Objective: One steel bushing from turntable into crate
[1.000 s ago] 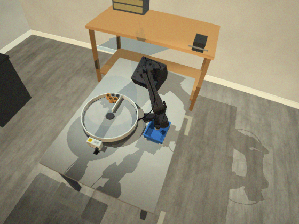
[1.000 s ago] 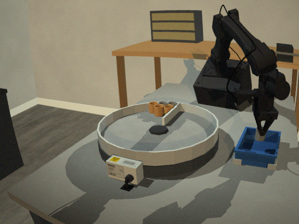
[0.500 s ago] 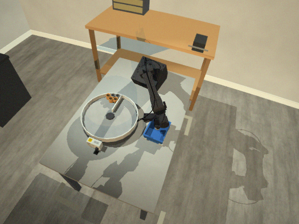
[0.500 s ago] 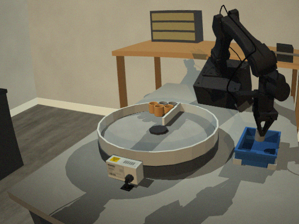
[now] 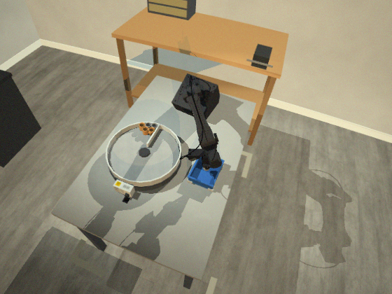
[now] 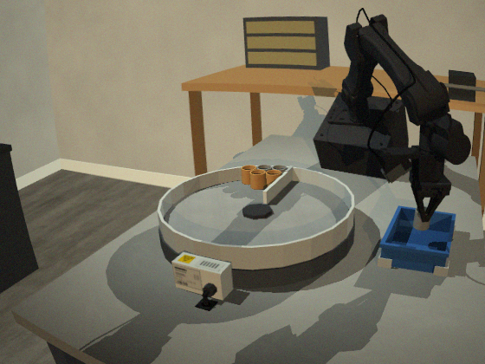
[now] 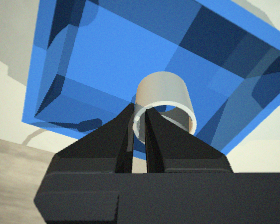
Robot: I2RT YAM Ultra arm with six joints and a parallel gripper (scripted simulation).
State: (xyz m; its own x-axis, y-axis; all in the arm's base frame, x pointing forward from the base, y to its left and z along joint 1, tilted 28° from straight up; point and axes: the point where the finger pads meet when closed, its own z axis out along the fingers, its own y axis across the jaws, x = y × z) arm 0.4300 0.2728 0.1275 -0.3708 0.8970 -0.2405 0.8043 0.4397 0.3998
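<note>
Right now the blue crate is 1 cm behind my hand, 1 cm to the right of it and 6 cm below it. The rest, counted from my hand: round turntable: 4 cm ahead, 37 cm to the right, 3 cm below.
</note>
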